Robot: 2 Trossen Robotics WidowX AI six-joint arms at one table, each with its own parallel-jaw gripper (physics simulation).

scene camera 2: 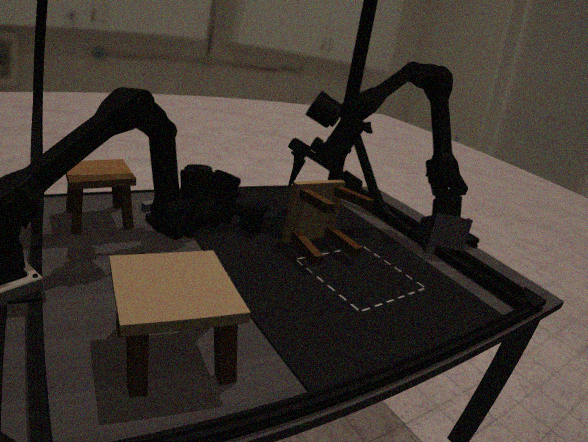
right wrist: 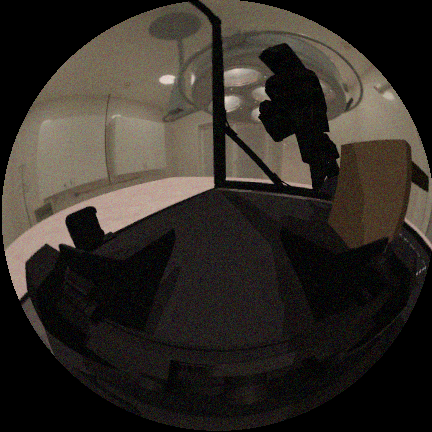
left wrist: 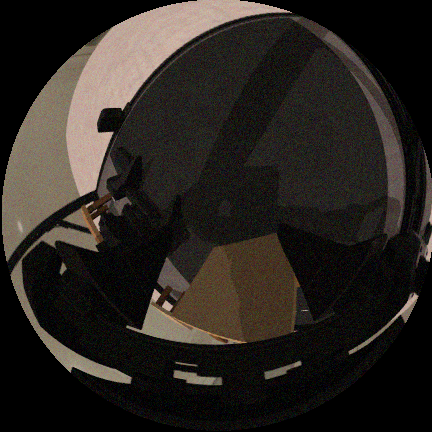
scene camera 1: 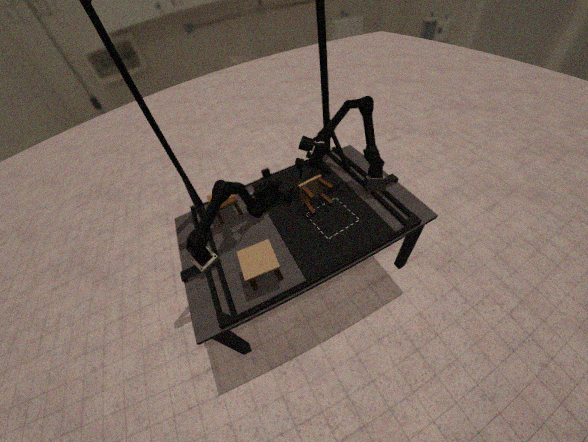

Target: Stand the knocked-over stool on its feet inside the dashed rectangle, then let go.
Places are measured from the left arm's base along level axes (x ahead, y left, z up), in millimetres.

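Pixels of known places: left gripper, fingertip midpoint: [right wrist: 312, 178] [left wrist: 225, 229]; right gripper, fingertip midpoint: [scene camera 2: 252, 200] [right wrist: 228, 232] [left wrist: 155, 173] [scene camera 1: 287, 183]; left arm's base, origin of the base link: [scene camera 2: 446, 218] [right wrist: 334, 176] [scene camera 1: 375, 176]; right arm's base, origin of the base link: [scene camera 2: 1, 274] [scene camera 1: 203, 258].
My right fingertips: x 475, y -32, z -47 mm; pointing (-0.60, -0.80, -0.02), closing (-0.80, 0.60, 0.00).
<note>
For each thing: its top centre in the pictures, then the offset to it from my right fingertips. "pt": a spot on its surface instead. Level surfaces: height alone.
- knocked-over stool, middle of its top: [left wrist: 235, 345] [right wrist: 388, 153] [scene camera 2: 335, 189] [scene camera 1: 315, 185] dx -164, dy +139, dz +104 mm
- dashed rectangle, surface spot: [scene camera 2: 362, 310] [scene camera 1: 329, 238] pt dx -219, dy +360, dz -29 mm
- dark mat, its level: dz -29 mm
The knocked-over stool [scene camera 1: 311, 188] [scene camera 2: 314, 217] [left wrist: 262, 290] [right wrist: 372, 195] lies on its side, seat upright on edge, legs pointing toward the lower right. Its lower leg tips reach the far edge of the dashed rectangle [scene camera 1: 328, 238] [scene camera 2: 361, 310]. My left gripper [scene camera 1: 311, 167] [scene camera 2: 318, 176] [left wrist: 225, 229] is open behind the top of the seat; the seat shows between its fingers in the left wrist view, but they do not grip it. My right gripper [scene camera 1: 290, 192] [scene camera 2: 267, 215] [right wrist: 228, 232] is open and empty, low, to the left of the seat in the scene views. Its fingertips are hard to see against the dark mat.
An upright stool [scene camera 1: 257, 260] [scene camera 2: 177, 287] with a pale seat stands at the front left. Another upright stool [scene camera 1: 225, 201] [scene camera 2: 100, 171] stands at the back left, behind my right arm. A dark mat [scene camera 1: 320, 260] [scene camera 2: 320, 345] lies under the dashed rectangle. Dark rails run along the table's sides.
</note>
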